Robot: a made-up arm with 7 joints.
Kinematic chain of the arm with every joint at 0, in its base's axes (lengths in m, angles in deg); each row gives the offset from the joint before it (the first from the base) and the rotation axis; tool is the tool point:
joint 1: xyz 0 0 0.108 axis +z
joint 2: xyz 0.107 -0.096 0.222 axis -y
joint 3: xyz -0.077 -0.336 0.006 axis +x
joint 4: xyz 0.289 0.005 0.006 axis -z
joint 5: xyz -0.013 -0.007 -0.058 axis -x
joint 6: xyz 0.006 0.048 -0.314 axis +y
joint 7: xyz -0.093 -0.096 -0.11 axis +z
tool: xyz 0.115 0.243 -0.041
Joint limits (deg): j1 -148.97..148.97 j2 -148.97..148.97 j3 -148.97..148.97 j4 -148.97..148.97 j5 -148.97..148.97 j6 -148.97..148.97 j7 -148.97..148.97
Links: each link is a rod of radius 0.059 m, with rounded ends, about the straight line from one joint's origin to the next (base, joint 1, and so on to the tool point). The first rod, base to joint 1, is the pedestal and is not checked.
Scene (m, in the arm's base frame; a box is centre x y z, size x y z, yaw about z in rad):
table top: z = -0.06
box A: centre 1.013 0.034 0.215 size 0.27 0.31 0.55 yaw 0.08
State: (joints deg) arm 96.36 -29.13 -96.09 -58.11 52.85 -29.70 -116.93
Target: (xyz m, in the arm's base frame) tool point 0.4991 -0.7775 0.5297
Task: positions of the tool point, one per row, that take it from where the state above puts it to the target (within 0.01 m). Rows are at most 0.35 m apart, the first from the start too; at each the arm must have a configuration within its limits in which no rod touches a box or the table.
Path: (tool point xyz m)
1: 0.4647 0.7548 0.2341
2: 0.4972 0.6390 0.2865
3: 0.5263 0.5131 0.2812
4: 0.5684 0.3733 0.2294
5: 0.6250 0.1977 0.1543
6: 0.6498 0.1399 0.3168
7: 0.6880 -0.0066 0.4683
8: 0.6995 -0.2366 0.5714
9: 0.6437 -0.5142 0.5962
10: 0.4991 -0.7775 0.5297

